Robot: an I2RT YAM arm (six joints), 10 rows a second.
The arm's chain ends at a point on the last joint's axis. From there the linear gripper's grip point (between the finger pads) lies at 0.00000 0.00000 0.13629 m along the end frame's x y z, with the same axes.
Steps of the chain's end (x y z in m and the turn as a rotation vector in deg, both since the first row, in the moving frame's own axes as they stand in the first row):
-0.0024, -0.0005, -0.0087, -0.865, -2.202, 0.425
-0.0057, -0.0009, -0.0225, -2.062, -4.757, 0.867
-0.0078, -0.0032, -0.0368, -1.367, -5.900, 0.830
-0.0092, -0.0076, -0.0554, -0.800, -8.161, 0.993
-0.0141, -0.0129, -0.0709, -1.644, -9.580, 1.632
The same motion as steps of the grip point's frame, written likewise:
-0.0076, 0.0015, -0.0088, -0.865, -2.202, 0.425
-0.0170, 0.0039, -0.0231, -2.062, -4.757, 0.867
-0.0218, -0.0001, -0.0376, -1.367, -5.900, 0.830
-0.0286, -0.0059, -0.0568, -0.800, -8.161, 0.993
-0.0368, -0.0093, -0.0729, -1.644, -9.580, 1.632

